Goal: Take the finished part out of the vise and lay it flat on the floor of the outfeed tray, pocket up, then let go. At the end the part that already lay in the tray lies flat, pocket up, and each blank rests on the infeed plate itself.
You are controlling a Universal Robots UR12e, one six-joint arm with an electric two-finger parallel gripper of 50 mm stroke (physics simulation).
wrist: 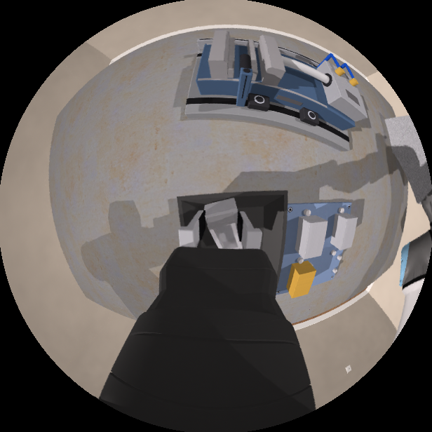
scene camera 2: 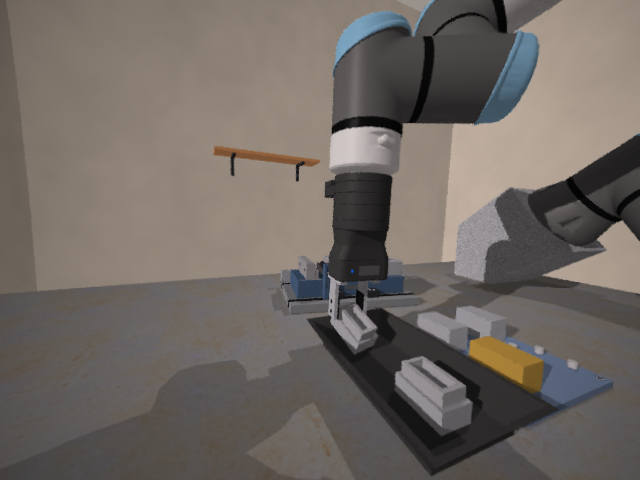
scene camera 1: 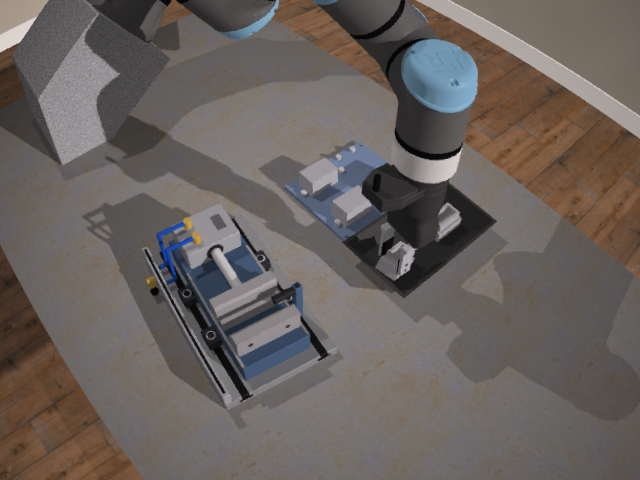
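Pixels of known places: gripper, fingertip midpoint: (scene camera 2: 347, 315) (scene camera 1: 393, 262); arm's base, origin of the base link: (scene camera 2: 556, 217) (scene camera 1: 115, 18).
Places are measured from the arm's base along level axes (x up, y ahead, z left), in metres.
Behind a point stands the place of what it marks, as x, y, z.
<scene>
My gripper (scene camera 1: 397, 255) {-0.160, 0.718, 0.176} (scene camera 2: 348, 308) {-0.160, 0.718, 0.176} (wrist: 221, 219) is shut on the grey finished part (scene camera 1: 390, 266) {-0.157, 0.723, 0.165} (scene camera 2: 356, 330) {-0.166, 0.720, 0.213} (wrist: 221, 210), inside the outline of the black outfeed tray (scene camera 1: 404, 292) {-0.175, 0.765, 0.163} (scene camera 2: 496, 408) {-0.192, 0.631, 0.342} (wrist: 272, 235). The held part is tilted, with one end lower and its pocket facing obliquely up. Its low end is close to the tray floor; I cannot tell if it touches. The other part (scene camera 1: 448, 221) {-0.167, 0.700, 0.312} (scene camera 2: 434, 395) {-0.173, 0.697, 0.334} lies flat in the tray, pocket up; my gripper hides it in the wrist view. Two grey blanks (scene camera 1: 318, 175) {-0.168, 0.493, 0.186} (scene camera 2: 480, 322) {-0.177, 0.499, 0.209} (wrist: 312, 236) sit level on the blue infeed plate (scene camera 1: 317, 200) {-0.204, 0.515, 0.169} (scene camera 2: 573, 384) {-0.204, 0.487, 0.322} (wrist: 325, 267).
A yellow block (scene camera 2: 506, 361) {-0.172, 0.578, 0.309} (wrist: 302, 280) stands on the infeed plate near the tray edge. White pegs rise from the plate. The vise (scene camera 1: 276, 356) {-0.164, 0.756, -0.062} (scene camera 2: 310, 284) {-0.162, 0.729, -0.004} (wrist: 215, 86) stands apart from the tray, its jaws apart with no part between them. A second arm stands beyond.
</scene>
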